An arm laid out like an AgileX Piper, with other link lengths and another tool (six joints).
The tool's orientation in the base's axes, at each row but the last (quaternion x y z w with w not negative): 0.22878 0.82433 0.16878 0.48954; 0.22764 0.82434 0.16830 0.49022; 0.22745 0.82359 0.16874 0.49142; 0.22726 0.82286 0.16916 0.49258; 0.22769 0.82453 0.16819 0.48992; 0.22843 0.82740 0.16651 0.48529; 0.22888 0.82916 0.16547 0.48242; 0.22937 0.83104 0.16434 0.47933; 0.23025 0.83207 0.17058 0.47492
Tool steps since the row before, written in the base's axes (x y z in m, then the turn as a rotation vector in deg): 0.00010 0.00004 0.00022 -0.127 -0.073 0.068; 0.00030 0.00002 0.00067 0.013 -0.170 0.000; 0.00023 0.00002 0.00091 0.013 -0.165 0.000; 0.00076 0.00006 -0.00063 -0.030 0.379 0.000; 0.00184 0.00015 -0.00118 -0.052 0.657 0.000; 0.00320 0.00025 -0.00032 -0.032 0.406 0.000; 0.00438 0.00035 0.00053 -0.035 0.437 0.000; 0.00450 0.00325 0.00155 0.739 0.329 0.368; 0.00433 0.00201 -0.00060 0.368 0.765 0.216
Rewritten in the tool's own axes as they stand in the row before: -0.00018 0.00017 -0.00001 -0.036 -0.054 -0.148; -0.00060 0.00042 -0.00004 -0.097 -0.140 0.002; -0.00075 0.00052 -0.00021 -0.095 -0.136 0.003; 0.00018 -0.00011 0.00097 0.217 0.312 -0.006; 0.00018 -0.00008 0.00218 0.377 0.541 -0.010; -0.00099 0.00074 0.00298 0.233 0.334 -0.006; -0.00208 0.00152 0.00360 0.251 0.360 -0.007; -0.00133 0.00450 0.00334 -0.410 0.623 0.483; -0.00039 0.00234 0.00419 0.100 0.829 0.264
